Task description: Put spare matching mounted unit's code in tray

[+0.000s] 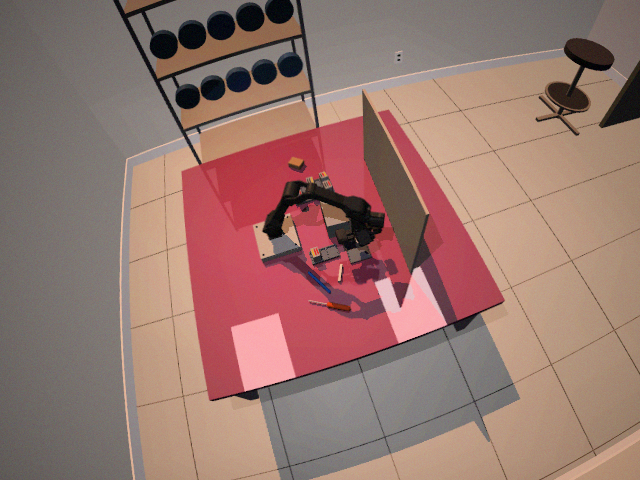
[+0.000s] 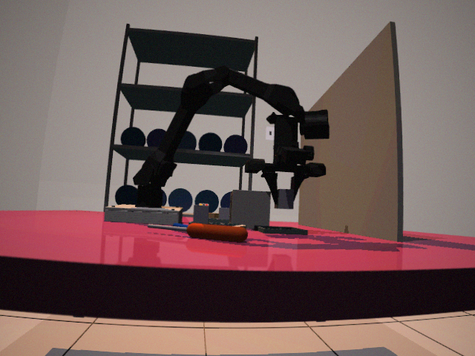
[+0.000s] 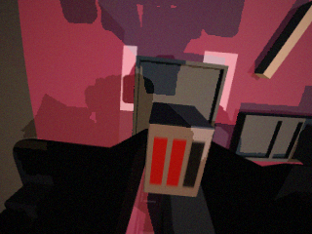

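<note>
Now: gripper tip 10 mm past the grey square tray and 60 mm above it. Round my gripper tip: tan spare block (20 mm above); then dark boxy unit (60 mm behind, 180 mm to the left, 10 mm below); then blue pen (210 mm behind, 110 mm to the right, 60 mm below).
</note>
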